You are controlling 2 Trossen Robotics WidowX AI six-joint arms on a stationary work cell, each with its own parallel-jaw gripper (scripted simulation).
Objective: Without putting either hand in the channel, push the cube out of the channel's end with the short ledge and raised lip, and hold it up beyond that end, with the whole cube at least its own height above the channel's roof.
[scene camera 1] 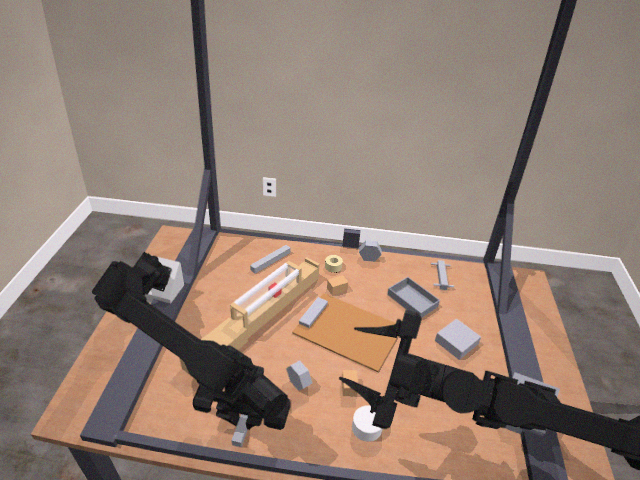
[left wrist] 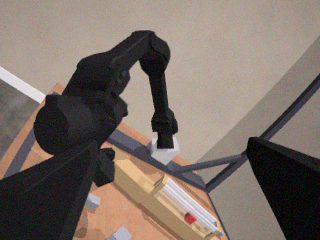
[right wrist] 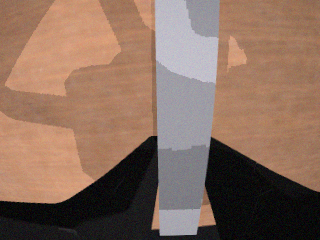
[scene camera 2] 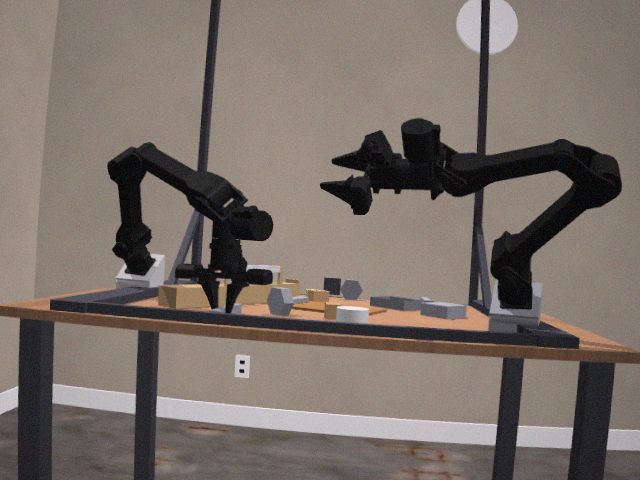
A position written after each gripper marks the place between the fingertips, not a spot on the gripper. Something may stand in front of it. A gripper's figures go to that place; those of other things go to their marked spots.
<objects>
The left gripper [scene camera 1: 346,352]: 80 cm from the lens. The right gripper [scene camera 1: 243,426]: 106 cm from the lens.
</objects>
